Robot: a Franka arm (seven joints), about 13 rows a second.
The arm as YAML. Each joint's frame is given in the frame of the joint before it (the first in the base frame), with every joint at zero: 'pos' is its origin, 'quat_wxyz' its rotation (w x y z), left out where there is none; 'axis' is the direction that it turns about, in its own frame. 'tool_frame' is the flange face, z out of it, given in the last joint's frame.
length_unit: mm
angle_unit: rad
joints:
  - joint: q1
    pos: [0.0, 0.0, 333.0]
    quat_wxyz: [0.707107, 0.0, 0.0, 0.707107]
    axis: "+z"
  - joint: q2
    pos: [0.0, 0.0, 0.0]
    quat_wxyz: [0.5, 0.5, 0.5, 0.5]
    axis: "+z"
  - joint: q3
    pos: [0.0, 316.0, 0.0]
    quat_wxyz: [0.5, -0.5, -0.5, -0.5]
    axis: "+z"
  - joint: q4
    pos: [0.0, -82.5, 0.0]
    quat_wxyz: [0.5, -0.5, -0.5, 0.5]
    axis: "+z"
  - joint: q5
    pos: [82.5, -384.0, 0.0]
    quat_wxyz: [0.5, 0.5, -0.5, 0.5]
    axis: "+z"
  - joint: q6
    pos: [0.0, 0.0, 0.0]
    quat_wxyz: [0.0, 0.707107, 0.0, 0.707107]
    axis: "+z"
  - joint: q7
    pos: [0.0, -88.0, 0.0]
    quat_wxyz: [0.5, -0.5, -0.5, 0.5]
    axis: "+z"
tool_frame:
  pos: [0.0, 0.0, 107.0]
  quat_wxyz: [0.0, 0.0, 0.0, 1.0]
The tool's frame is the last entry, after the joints.
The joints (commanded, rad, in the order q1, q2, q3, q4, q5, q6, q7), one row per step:
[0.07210, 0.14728, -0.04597, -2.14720, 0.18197, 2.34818, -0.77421]
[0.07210, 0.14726, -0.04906, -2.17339, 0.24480, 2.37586, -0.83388]
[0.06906, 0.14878, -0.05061, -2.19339, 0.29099, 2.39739, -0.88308]
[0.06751, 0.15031, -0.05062, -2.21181, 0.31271, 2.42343, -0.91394]
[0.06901, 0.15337, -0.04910, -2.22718, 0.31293, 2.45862, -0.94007]
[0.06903, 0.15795, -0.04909, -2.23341, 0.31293, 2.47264, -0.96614]
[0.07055, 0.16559, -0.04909, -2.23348, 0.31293, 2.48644, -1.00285]
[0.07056, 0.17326, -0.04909, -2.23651, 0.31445, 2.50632, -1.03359]
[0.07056, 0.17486, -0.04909, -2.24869, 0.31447, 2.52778, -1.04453]
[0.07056, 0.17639, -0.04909, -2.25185, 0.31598, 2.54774, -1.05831]
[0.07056, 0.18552, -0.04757, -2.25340, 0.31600, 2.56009, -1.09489]
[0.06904, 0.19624, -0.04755, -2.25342, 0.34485, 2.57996, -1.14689]
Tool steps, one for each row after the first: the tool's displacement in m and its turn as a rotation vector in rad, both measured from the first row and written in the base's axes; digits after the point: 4 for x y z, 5 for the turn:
[-0.0049, -0.0019, -0.0087, 0.03847, -0.00873, 0.00935]
[-0.0088, -0.0050, -0.0161, 0.06432, -0.01624, 0.01717]
[-0.0120, -0.0069, -0.0224, 0.07192, -0.02688, 0.02535]
[-0.0135, -0.0068, -0.0274, 0.06238, -0.04627, 0.04717]
[-0.0143, -0.0074, -0.0312, 0.05687, -0.05293, 0.07013]
[-0.0132, -0.0071, -0.0342, 0.05023, -0.06396, 0.10528]
[-0.0126, -0.0080, -0.0378, 0.04324, -0.07683, 0.13079]
[-0.0147, -0.0090, -0.0417, 0.03676, -0.08498, 0.13756]
[-0.0139, -0.0098, -0.0419, 0.03076, -0.10120, 0.14649]
[-0.0137, -0.0095, -0.0464, 0.02396, -0.10735, 0.18177]
[-0.0124, -0.0117, -0.0505, 0.02945, -0.12443, 0.20478]

